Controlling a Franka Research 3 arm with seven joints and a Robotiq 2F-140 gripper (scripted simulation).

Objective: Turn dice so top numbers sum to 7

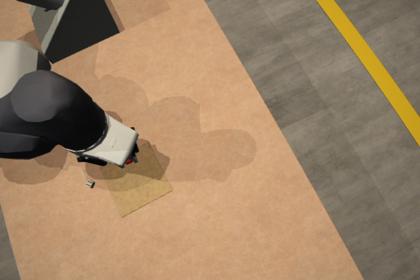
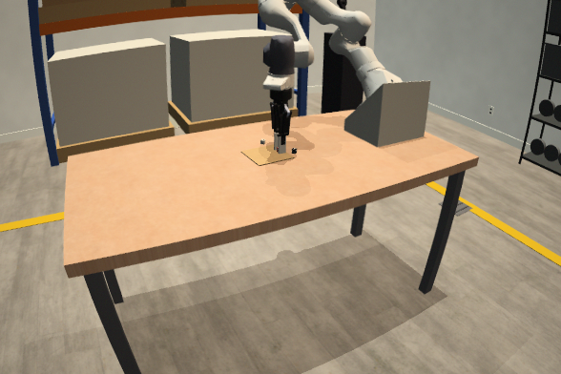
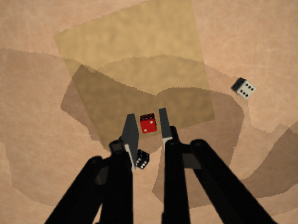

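The red die is 3 cm below my hand. From my hand the other things lie so: black die 5 cm behind, 3 cm below, 2 cm to the left; tan mat 5 cm ahead, 4 cm below, 1 cm to the right; white die 11 cm to the right, 3 cm below, 1 cm ahead.
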